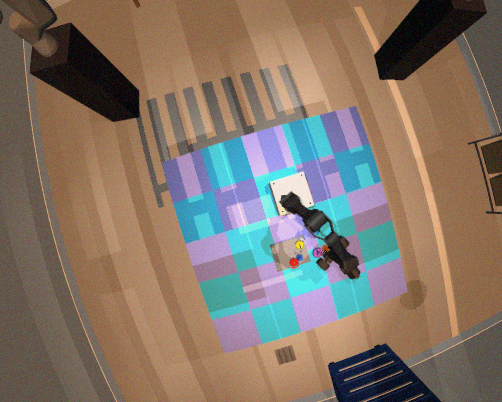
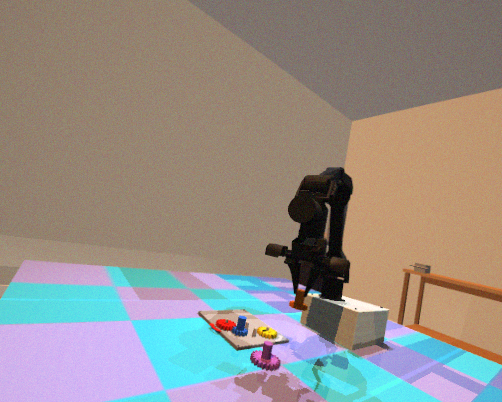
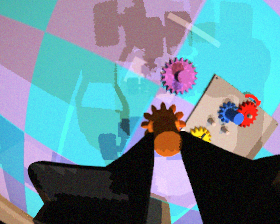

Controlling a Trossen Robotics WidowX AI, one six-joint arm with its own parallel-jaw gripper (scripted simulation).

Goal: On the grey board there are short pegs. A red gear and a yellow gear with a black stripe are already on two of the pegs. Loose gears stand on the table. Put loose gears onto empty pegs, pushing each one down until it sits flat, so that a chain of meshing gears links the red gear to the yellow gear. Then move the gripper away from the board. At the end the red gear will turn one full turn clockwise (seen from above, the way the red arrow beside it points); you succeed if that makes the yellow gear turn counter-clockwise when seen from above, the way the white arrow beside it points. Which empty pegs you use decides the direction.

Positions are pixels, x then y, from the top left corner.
Scene:
The gripper [image 2: 300,295] carries an orange gear [image 3: 164,123].

